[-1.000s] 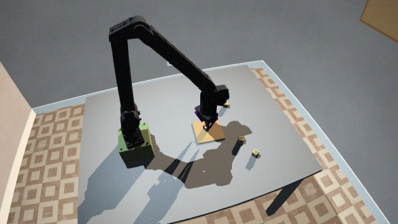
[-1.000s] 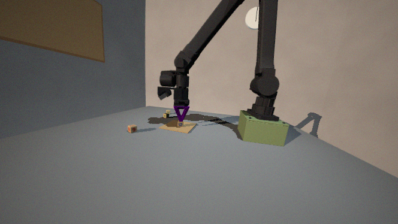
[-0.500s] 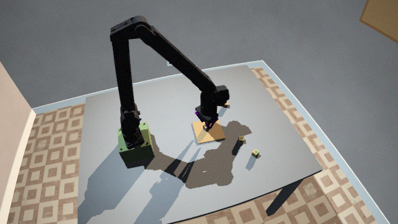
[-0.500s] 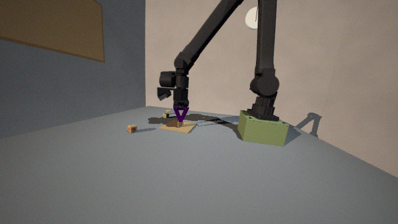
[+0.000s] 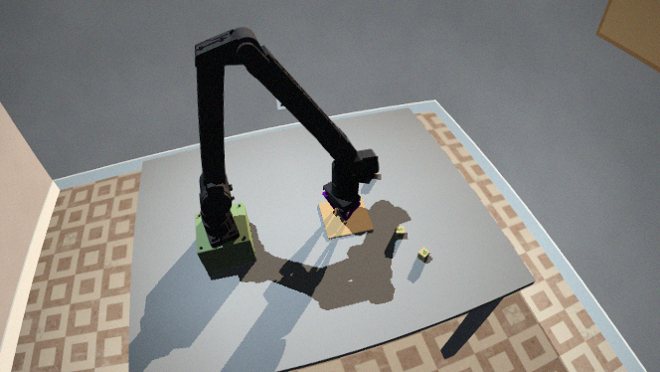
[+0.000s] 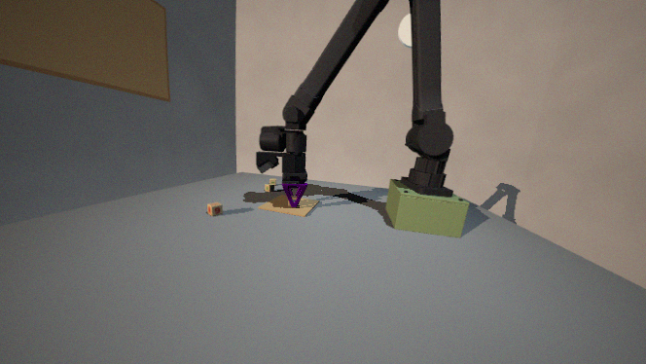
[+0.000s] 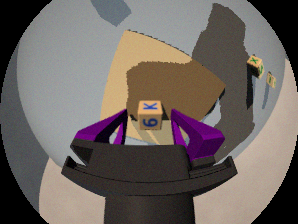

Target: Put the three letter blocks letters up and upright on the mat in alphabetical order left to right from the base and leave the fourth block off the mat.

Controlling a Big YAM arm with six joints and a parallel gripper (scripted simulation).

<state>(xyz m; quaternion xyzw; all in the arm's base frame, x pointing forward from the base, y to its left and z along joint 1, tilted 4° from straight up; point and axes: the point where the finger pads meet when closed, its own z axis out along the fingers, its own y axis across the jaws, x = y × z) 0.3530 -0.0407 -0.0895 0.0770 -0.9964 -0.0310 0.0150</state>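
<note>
Now: the tan mat 10 mm to the right of my hand, 10 mm below it and 10 mm ahead of it. From my hand the other things lie so: block (250 mm to the right, 130 mm ahead).
</note>
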